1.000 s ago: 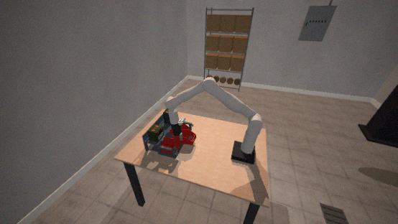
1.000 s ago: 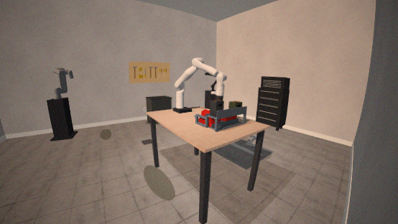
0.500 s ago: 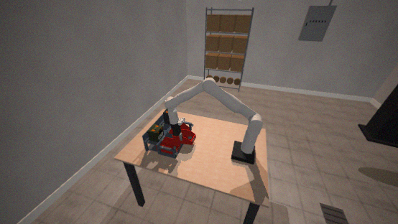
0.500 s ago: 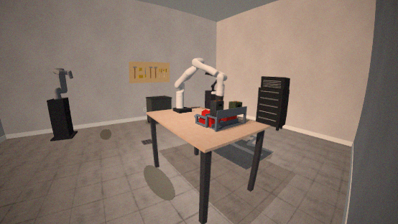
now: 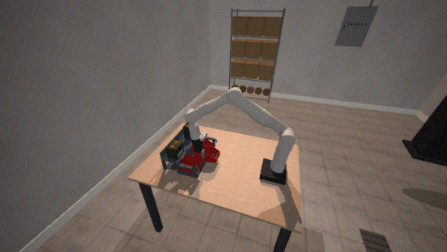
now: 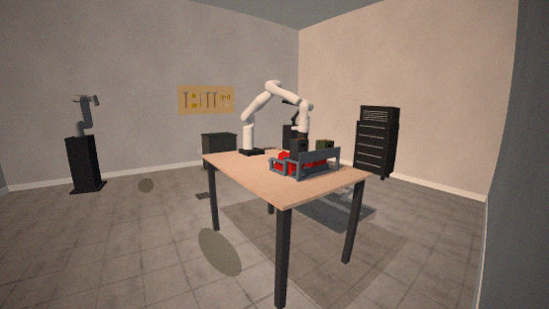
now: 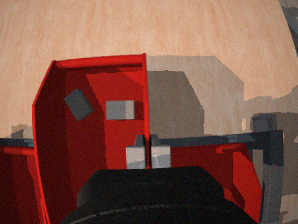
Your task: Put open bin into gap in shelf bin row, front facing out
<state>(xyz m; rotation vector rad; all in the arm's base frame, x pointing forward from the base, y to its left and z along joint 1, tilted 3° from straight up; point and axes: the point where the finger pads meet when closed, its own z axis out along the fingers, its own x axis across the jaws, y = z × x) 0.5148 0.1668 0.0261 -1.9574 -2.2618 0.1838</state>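
Now: the blue-grey shelf 130 mm ahead of my hand, 30 mm to the right of it and 80 mm below it.
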